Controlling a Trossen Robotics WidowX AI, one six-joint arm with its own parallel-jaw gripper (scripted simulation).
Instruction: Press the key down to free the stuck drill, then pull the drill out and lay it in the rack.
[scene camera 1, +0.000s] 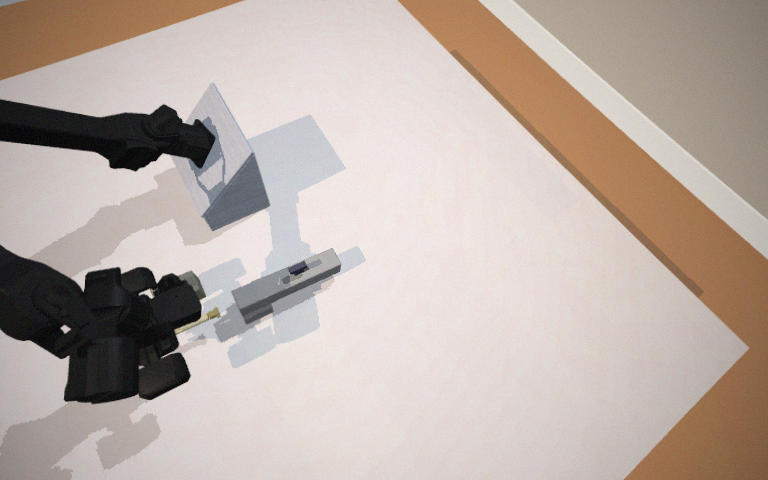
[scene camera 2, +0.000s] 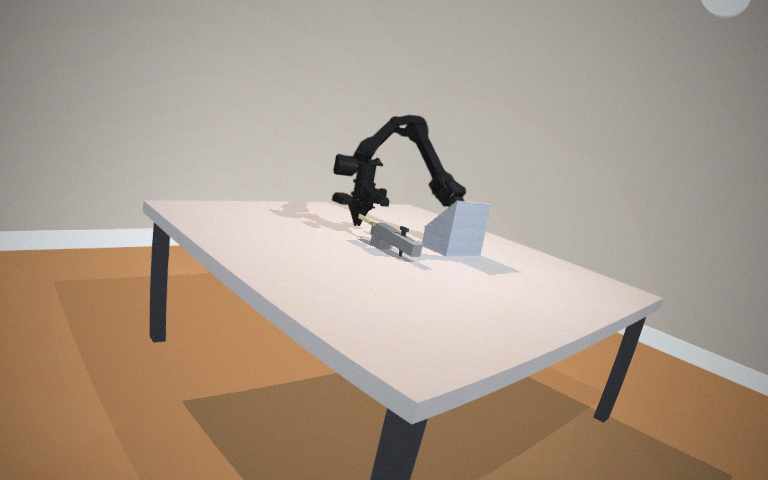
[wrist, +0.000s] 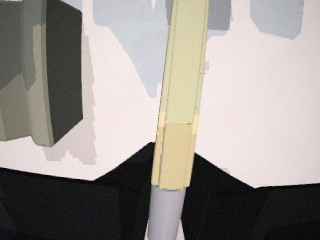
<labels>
My gripper shows in scene camera 1 (167, 341), in scene camera 2 and in the wrist view. One and the same spot on my gripper: (wrist: 120, 197) is (scene camera 2: 368, 207). The same spot on a grey block: (scene camera 2: 385, 237) is (scene camera 1: 274, 299).
</labels>
